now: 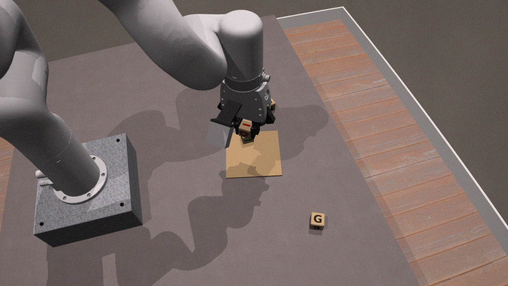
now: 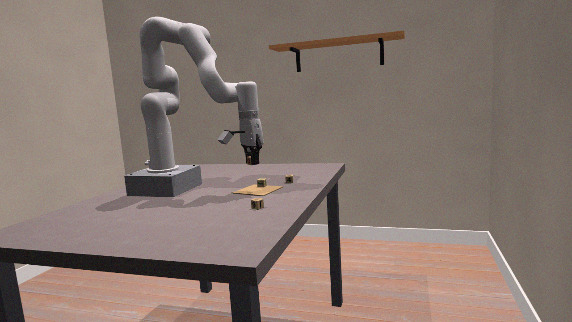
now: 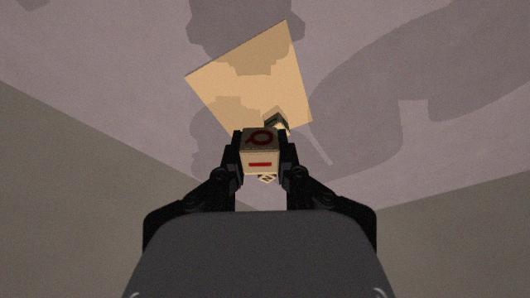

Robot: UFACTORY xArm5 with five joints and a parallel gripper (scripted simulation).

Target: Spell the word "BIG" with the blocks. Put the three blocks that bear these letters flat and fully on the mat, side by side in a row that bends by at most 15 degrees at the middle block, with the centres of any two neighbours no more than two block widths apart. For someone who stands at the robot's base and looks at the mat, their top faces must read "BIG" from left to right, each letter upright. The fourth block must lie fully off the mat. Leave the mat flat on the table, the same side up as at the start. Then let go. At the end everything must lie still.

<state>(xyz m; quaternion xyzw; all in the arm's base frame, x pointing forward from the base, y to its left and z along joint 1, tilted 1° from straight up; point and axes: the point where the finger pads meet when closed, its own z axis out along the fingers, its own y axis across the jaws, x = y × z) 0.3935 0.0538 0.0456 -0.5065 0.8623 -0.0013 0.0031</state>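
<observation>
Right now my hand is 10 mm short of the tan mat, 10 mm to the right of it and 120 mm above it. The rest, counted from my hand: B block 60 mm to the left, 110 mm below; then G block 130 mm ahead, 210 mm to the right, 110 mm below.
</observation>
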